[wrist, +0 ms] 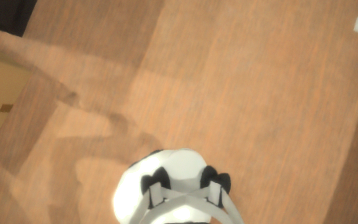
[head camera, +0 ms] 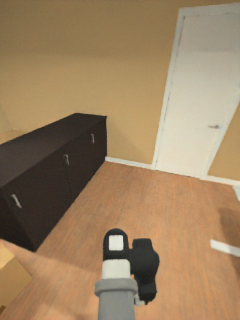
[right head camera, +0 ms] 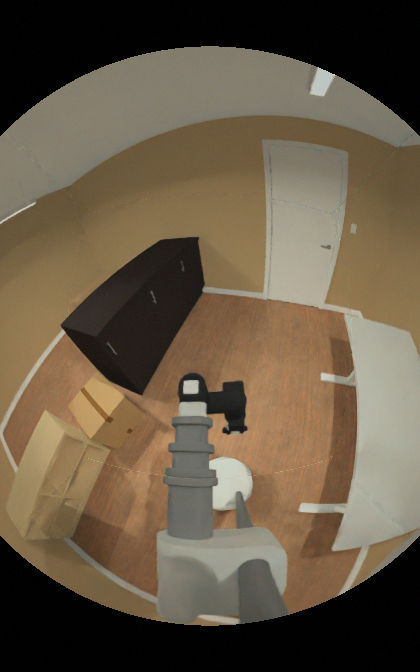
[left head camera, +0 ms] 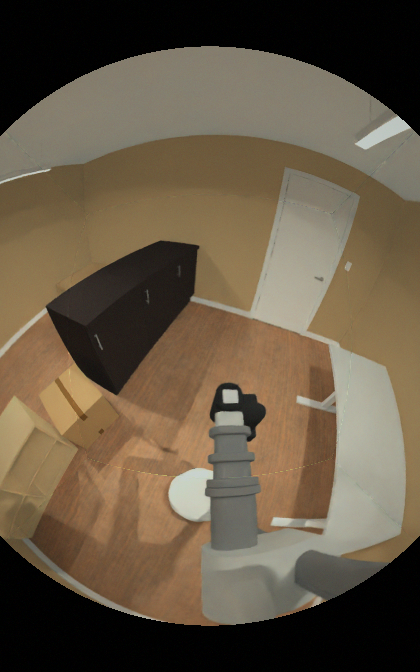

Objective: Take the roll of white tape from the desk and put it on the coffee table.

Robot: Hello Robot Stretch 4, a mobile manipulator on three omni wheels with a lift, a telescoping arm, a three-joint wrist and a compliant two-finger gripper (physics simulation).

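Places are measured from the robot's base along level axes (x ahead, y left, z up), in millimetres.
Pixels of known places: gripper, fingertip midpoint: (wrist: 185, 179) (head camera: 138, 300).
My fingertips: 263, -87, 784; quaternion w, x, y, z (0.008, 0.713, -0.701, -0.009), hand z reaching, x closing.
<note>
Behind a point stands the place of what it marks, as x, y, z.
My gripper (wrist: 185, 179) {263, -87, 784} (right head camera: 235, 429) points down, high above the floor. Its black fingertips stand a little apart in the wrist view. A pale, rounded thing, which looks like the roll of white tape (wrist: 185, 161) {287, -88, 801}, fills the gap between them; its outline partly merges with the white robot base behind it. In the head camera view the black gripper body hides most of it. A long white table (left head camera: 370, 440) (right head camera: 390, 425) stands at the right; I cannot tell whether it is the desk or the coffee table. No other table shows.
A dark cabinet (head camera: 60, 165) {1307, 568, 687} (left head camera: 135, 310) (right head camera: 145, 310) stands at the left. A cardboard box (left head camera: 75, 405) (right head camera: 102, 410) and a pale shelf unit (left head camera: 15, 440) (right head camera: 37, 460) are nearer on the left. A white door (head camera: 200, 90) {2052, -1087, 1328} is in the far wall. My white base (left head camera: 190, 495) (right head camera: 232, 480) is below.
</note>
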